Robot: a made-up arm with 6 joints.
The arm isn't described. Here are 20 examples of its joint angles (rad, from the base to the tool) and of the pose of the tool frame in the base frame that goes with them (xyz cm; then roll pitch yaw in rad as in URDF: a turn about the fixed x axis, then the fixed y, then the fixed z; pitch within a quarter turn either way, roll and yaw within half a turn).
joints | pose
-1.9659 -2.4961 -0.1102 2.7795 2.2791 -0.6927 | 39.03 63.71 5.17 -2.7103 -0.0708 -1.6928
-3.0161 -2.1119 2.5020 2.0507 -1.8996 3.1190 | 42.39 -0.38 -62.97 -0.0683 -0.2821 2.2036
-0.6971 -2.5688 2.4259 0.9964 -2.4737 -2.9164 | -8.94 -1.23 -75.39 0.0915 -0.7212 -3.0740
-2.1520 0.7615 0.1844 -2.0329 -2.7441 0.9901 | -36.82 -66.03 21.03 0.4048 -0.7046 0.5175
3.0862 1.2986 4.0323 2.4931 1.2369 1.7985 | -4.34 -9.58 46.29 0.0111 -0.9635 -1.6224
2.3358 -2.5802 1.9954 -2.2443 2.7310 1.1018 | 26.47 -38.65 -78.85 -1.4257 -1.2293 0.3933
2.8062 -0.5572 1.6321 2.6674 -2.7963 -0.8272 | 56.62 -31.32 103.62 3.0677 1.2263 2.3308
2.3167 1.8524 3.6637 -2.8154 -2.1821 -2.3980 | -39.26 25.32 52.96 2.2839 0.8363 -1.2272
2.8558 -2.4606 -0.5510 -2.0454 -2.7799 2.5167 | 38.55 -17.18 26.37 2.7709 1.2107 -2.3227
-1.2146 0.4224 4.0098 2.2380 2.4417 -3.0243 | 0.45 20.61 37.90 -1.4805 -0.7607 -0.4412
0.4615 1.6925 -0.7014 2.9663 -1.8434 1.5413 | 11.89 19.44 -25.36 1.4508 0.5379 0.2647
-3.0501 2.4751 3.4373 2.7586 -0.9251 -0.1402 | -58.70 -16.84 18.58 -0.4259 -1.1611 0.9385
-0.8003 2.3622 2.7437 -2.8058 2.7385 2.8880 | 69.80 -55.23 -6.59 -2.4541 0.7563 2.5199
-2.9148 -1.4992 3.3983 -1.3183 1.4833 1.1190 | 55.77 16.02 -30.73 -0.9397 0.0401 2.0616
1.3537 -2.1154 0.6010 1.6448 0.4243 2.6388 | -22.30 -96.90 -1.16 -0.9492 -0.4155 -2.2532
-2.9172 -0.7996 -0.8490 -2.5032 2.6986 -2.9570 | -8.29 -12.02 46.84 -2.6527 0.3038 0.4954
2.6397 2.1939 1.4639 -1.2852 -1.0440 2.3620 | -64.61 39.41 -57.70 -0.2088 0.5431 -2.3232
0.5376 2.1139 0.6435 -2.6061 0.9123 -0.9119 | 34.66 32.98 -62.61 0.9814 0.7437 -2.0236
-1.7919 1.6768 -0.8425 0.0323 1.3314 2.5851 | -15.09 -11.08 -18.27 -2.5150 1.1868 -1.7081
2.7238 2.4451 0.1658 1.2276 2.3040 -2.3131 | -8.63 8.36 -71.42 3.0246 -0.3528 -2.7179
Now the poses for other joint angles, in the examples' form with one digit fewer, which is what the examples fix.
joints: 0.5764 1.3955 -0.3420 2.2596 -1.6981 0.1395
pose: 42.5 37.0 -24.5 2.874 -0.021 -0.296
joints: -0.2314 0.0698 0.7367 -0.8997 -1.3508 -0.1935
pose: 47.0 -18.9 97.6 0.907 0.349 0.718
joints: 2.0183 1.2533 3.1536 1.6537 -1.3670 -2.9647
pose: -11.7 22.0 79.7 -2.985 -0.166 0.303
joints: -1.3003 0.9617 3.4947 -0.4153 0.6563 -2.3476
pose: -9.1 -9.4 83.1 -0.457 0.005 2.090
